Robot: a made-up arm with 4 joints. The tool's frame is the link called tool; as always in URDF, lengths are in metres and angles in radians. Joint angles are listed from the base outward. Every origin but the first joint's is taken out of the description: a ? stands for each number. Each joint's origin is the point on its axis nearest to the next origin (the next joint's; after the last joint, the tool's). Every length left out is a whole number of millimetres.
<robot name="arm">
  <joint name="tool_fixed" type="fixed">
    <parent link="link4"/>
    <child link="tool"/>
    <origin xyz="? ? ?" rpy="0 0 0"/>
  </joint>
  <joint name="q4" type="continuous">
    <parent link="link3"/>
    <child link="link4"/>
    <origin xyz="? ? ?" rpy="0 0 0"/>
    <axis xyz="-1 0 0"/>
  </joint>
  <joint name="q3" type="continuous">
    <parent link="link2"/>
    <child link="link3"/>
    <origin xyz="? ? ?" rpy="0 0 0"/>
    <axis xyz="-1 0 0"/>
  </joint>
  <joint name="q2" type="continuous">
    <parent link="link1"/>
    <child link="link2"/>
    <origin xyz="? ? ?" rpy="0 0 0"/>
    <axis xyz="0 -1 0"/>
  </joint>
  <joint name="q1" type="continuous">
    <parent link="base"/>
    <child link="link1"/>
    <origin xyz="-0.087 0 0.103" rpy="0 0 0"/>
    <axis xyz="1 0 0"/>
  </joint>
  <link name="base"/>
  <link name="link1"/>
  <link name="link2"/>
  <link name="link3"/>
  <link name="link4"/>
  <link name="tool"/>
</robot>
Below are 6 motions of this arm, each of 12 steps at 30 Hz.
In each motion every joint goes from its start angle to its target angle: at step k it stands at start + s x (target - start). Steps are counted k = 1, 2, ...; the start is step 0. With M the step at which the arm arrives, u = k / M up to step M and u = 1 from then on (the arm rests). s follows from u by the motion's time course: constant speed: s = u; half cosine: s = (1 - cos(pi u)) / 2; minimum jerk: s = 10 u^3 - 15 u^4 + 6 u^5.
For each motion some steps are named. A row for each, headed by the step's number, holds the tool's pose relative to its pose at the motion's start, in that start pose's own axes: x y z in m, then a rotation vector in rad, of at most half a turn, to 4 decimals.
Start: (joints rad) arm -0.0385 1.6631 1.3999 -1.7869
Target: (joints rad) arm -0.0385 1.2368 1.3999 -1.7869
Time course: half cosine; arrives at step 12
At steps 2, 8, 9, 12:
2: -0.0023 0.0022 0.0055 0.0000 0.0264 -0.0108
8: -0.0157 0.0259 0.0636 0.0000 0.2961 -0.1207
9: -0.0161 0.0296 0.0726 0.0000 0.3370 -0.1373
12: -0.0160 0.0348 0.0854 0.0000 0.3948 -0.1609

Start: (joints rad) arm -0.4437 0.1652 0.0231 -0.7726
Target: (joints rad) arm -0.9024 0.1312 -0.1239 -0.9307
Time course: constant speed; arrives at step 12
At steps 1, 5, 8, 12:
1: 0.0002 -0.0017 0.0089 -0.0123 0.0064 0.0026
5: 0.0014 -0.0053 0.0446 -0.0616 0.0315 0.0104
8: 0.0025 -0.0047 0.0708 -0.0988 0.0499 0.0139
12: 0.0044 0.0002 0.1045 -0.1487 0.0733 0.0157

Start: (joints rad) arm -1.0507 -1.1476 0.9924 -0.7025
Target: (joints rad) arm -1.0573 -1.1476 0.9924 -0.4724
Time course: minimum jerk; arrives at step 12
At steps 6, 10, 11, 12:
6: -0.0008 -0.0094 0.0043 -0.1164 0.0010 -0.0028
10: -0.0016 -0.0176 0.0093 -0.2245 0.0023 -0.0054
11: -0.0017 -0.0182 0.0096 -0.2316 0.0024 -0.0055
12: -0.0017 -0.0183 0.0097 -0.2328 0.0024 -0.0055

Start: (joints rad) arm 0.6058 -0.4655 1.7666 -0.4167
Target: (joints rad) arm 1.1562 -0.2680 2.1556 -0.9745
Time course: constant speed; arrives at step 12
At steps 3, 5, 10, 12:
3: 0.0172 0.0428 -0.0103 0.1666 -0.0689 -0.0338
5: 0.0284 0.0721 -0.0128 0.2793 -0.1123 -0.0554
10: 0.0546 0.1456 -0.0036 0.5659 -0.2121 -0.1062
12: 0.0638 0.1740 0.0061 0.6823 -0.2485 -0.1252

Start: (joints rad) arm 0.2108 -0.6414 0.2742 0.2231
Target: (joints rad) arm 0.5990 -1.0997 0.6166 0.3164
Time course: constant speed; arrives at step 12
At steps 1, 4, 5, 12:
1: -0.0002 -0.0047 0.0033 -0.0108 0.0234 0.0361
4: 0.0035 -0.0210 0.0124 -0.0473 0.0825 0.1540
5: 0.0063 -0.0270 0.0152 -0.0608 0.0981 0.1962
12: 0.0492 -0.0703 0.0297 -0.1727 0.1451 0.5220

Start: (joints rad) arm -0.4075 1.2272 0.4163 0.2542
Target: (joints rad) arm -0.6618 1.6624 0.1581 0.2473
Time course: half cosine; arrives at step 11
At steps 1, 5, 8, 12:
1: 0.0022 0.0005 -0.0021 0.0037 -0.0099 -0.0016
5: 0.0521 0.0104 -0.0408 0.0862 -0.2134 -0.0209
8: 0.1088 0.0217 -0.0686 0.1817 -0.4154 -0.0141
12: 0.1350 0.0274 -0.0770 0.2273 -0.5031 -0.0034

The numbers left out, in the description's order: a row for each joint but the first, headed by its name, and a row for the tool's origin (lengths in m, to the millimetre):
tool: 0 -0.029 -0.084
q4: 0 0.002 -0.096
q3: -0.205 0 0.024
q2: 0 -0.136 -0.095

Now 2 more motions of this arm.
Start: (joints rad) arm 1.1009 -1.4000 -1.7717 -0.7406
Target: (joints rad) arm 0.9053 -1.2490 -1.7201 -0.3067
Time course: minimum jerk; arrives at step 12
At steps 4, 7, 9, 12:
4: -0.0011 -0.0172 0.0066 -0.1095 -0.0007 0.0513
7: 0.0008 -0.0520 0.0241 -0.3445 -0.0190 0.1586
9: 0.0040 -0.0695 0.0356 -0.4750 -0.0387 0.2161
12: 0.0058 -0.0766 0.0408 -0.5308 -0.0491 0.2402

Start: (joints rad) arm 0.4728 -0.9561 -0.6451 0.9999
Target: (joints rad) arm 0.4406 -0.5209 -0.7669 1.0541
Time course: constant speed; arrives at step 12
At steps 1, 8, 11, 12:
1: 0.0042 0.0035 -0.0060 0.0040 -0.0333 -0.0145
8: 0.0400 0.0245 -0.0438 0.0299 -0.2692 -0.1094
11: 0.0584 0.0318 -0.0572 0.0395 -0.3717 -0.1463
12: 0.0649 0.0339 -0.0613 0.0425 -0.4061 -0.1580

